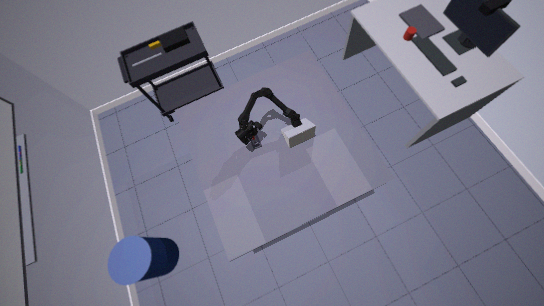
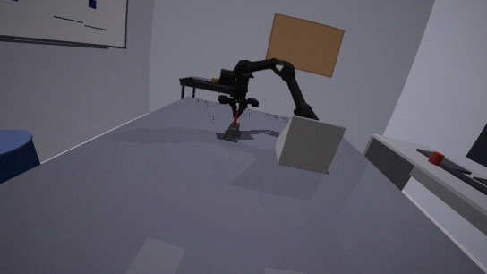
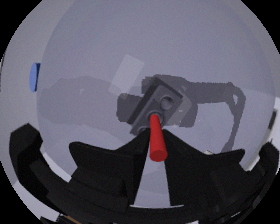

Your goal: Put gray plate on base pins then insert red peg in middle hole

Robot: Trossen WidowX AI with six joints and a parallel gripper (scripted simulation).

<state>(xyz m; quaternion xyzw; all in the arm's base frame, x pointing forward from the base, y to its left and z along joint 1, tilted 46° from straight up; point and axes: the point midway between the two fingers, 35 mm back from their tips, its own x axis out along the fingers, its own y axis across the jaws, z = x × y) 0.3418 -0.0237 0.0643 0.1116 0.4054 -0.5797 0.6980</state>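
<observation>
My gripper tip is now right at the red peg. From my gripper tip the other things lie so: gray plate 50 mm below.
</observation>
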